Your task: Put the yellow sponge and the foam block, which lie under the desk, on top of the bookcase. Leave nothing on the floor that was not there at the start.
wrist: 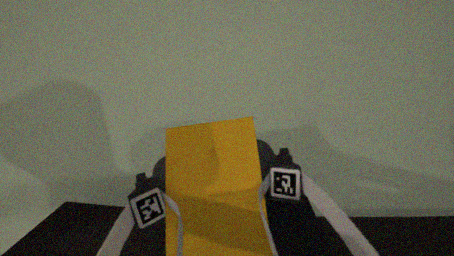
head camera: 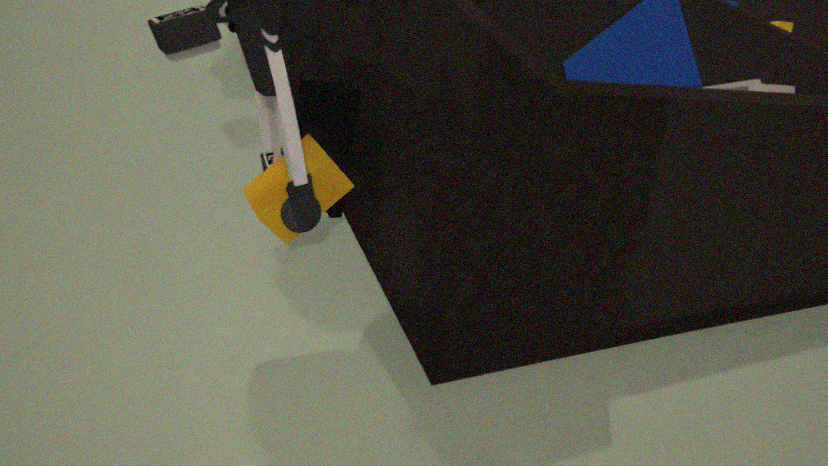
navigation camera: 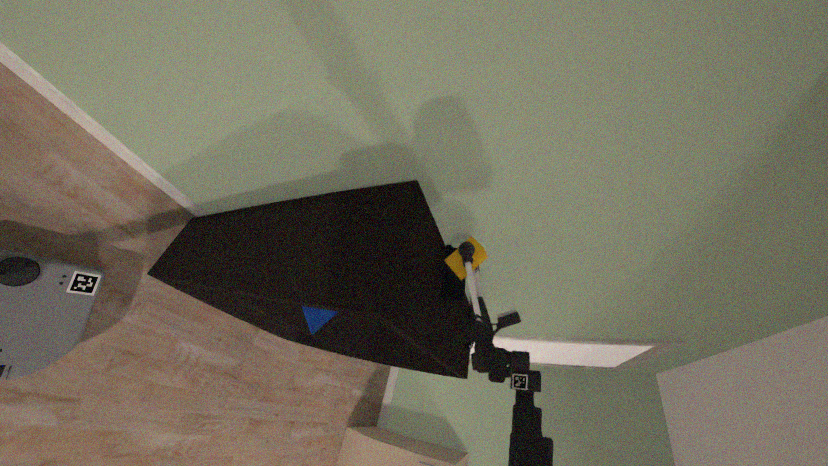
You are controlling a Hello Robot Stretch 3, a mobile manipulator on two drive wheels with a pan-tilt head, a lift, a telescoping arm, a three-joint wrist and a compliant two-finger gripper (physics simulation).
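Frame: origin at the robot's base, x back, y right, z up, level; millimetres.
Seen in the pictures: gripper, fingertip midpoint: [head camera: 292, 219] [navigation camera: 468, 245]; robot's base, origin of the base link: [navigation camera: 18, 269].
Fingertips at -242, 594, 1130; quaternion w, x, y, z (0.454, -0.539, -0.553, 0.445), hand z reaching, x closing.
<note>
Offsets run from my fingertips to a thing's top centre, as dx, dy, dz. "*": to the spot under its first point. Level surfaces: height alone.
My gripper [head camera: 317, 212] [navigation camera: 457, 251] [wrist: 215, 165] is shut on the yellow sponge {+34, +0, +46} [head camera: 330, 173] [navigation camera: 478, 255] [wrist: 215, 220], which sits between the two finger pads. In the wrist view the sponge's far end sticks out past the pads. The dark bookcase [head camera: 492, 231] [navigation camera: 324, 248] [wrist: 415, 235] stands by the green wall. In the head and navigation views the sponge overlaps one edge of the bookcase; its height over it is hard to tell. I cannot make out the foam block or the desk with certainty.
Blue {+165, +92, -509} [head camera: 637, 52] [navigation camera: 315, 317], small yellow {+190, +230, -984} [head camera: 783, 26] and white {* +181, -150, -485} [head camera: 776, 88] things show in the bookcase's openings. My grey base [navigation camera: 52, 312] is at the left of the navigation view. A light wooden piece [navigation camera: 399, 446] is at its bottom, a pale surface {dz +1308} [navigation camera: 753, 405] at its right.
</note>
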